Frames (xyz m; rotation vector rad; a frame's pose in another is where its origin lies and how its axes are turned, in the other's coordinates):
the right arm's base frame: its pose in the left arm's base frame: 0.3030 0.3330 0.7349 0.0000 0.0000 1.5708
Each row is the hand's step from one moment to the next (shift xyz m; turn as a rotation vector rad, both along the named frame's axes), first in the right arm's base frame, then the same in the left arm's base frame.
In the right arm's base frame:
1: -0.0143 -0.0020 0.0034 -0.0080 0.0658 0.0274
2: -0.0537 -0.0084 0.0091 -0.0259 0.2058 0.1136
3: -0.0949 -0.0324 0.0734 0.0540 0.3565 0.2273
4: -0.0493 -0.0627 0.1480 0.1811 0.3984 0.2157
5: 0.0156 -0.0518 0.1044 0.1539 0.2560 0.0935
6: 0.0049 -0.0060 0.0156 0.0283 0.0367 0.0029
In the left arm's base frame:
1: 0.0020 -0.0143 0.0034 -0.0658 -0.0080 0.0274
2: 0.0084 -0.0537 0.0091 -0.2058 -0.0259 0.1136
3: 0.0324 -0.0949 0.0734 -0.3565 0.0540 0.2273
4: 0.0627 -0.0493 0.1480 -0.3984 0.1811 0.2157
5: 0.0518 0.0156 0.1044 -0.2560 0.1539 0.0935
6: 0.0060 0.0049 0.0156 -0.0367 0.0283 0.0029

